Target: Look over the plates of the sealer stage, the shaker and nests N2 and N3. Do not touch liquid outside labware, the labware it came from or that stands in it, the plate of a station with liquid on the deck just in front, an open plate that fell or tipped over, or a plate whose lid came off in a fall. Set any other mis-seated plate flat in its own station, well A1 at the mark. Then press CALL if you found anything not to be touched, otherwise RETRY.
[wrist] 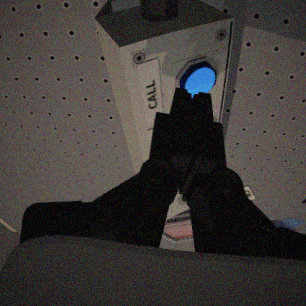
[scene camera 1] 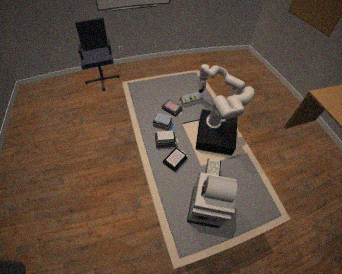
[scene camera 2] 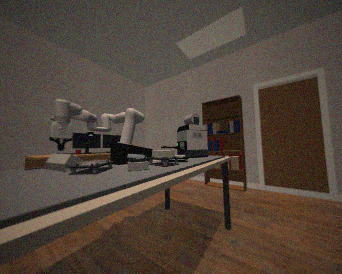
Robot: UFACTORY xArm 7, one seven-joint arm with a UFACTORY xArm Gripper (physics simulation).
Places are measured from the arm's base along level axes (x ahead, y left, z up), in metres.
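Pixels of known places: gripper, between the fingertips: (wrist: 185, 112) (scene camera 1: 200, 92) (scene camera 2: 60, 150); arm's base, origin of its link: (scene camera 1: 213, 121) (scene camera 2: 125, 144).
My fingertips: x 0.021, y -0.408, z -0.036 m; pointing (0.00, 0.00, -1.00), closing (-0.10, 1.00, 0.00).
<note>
Ahead of a thing's pixels: the offset from my fingertips to its top centre. "spot": to the spot under its first point.
My gripper (scene camera 1: 201, 91) (scene camera 2: 61, 148) (wrist: 185, 112) is shut and empty. In the wrist view its tips overlap the lower edge of the blue button {spot: 0.001 m ahead, 0.011 m left, 0.035 m down} (wrist: 201, 79) beside the CALL label {spot: 0.013 m ahead, 0.016 m right, 0.023 m down} (wrist: 152, 95); contact cannot be told. A pink plate {0.287 m ahead, 0.110 m left, 0.052 m down} (scene camera 1: 172, 106) (wrist: 180, 230) lies nearest the button box. A bluish plate {0.389 m ahead, 0.285 m left, 0.023 m down} (scene camera 1: 162, 119), a white-topped plate {0.383 m ahead, 0.478 m left, 0.013 m down} (scene camera 1: 165, 136) and a pale plate {0.324 m ahead, 0.663 m left, 0.053 m down} (scene camera 1: 175, 158) in a dark, turned holder follow along the table. Another plate {0.075 m ahead, 0.817 m left, 0.026 m up} (scene camera 1: 213, 166) lies before the sealer {0.161 m ahead, 1.064 m left, 0.355 m up} (scene camera 1: 215, 199) (scene camera 2: 193, 138). A blue patch {spot: 0.307 m ahead, 0.335 m left, 0.100 m down} (scene camera 1: 172, 127) shows beside the bluish plate. Exact seating and A1 marks are too small to read.
The sloped button box {0.083 m ahead, 0.012 m left, 0.017 m down} (scene camera 1: 188, 100) (scene camera 2: 61, 160) (wrist: 132, 82) stands at the far end of the table, under the gripper. A dark knob {spot: 0.029 m back, 0.023 m right, 0.047 m down} (wrist: 160, 9) tops its upper end. The arm's black base (scene camera 1: 216, 137) (scene camera 2: 119, 153) stands beside the row of plates.
</note>
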